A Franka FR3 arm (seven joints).
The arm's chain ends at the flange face. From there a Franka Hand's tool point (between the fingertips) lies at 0.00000 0.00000 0.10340 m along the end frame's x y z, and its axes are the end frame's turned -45 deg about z.
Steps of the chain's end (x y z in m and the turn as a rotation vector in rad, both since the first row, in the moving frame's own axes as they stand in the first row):
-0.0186 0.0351 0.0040 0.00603 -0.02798 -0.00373
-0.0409 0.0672 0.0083 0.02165 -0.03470 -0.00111
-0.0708 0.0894 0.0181 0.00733 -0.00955 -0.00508
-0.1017 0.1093 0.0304 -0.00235 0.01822 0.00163
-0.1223 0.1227 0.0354 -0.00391 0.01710 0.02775
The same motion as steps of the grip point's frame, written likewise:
-0.0396 0.0092 0.0040 0.02405 -0.01552 -0.00373
-0.0774 0.0145 0.0082 0.03985 -0.00923 -0.00111
-0.1134 0.0119 0.0181 0.01194 -0.00157 -0.00508
-0.1480 0.0069 0.0304 -0.01455 0.01122 0.00163
-0.1723 0.0018 0.0354 -0.01486 0.00933 0.02775

